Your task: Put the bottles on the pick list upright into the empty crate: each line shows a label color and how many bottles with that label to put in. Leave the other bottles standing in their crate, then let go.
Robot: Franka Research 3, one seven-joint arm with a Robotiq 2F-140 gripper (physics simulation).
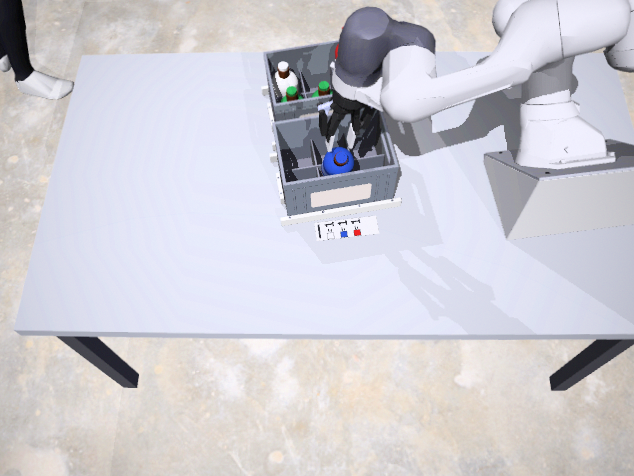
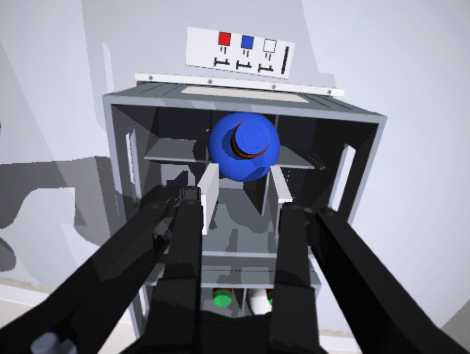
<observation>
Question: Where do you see a blue bottle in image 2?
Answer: At 244, 144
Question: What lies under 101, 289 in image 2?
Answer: My gripper.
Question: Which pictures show the blue bottle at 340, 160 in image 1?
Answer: Image 1 and image 2: all of them.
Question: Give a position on a rail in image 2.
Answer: At 169, 78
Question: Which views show my gripper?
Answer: Image 1 and image 2: all of them.
</observation>
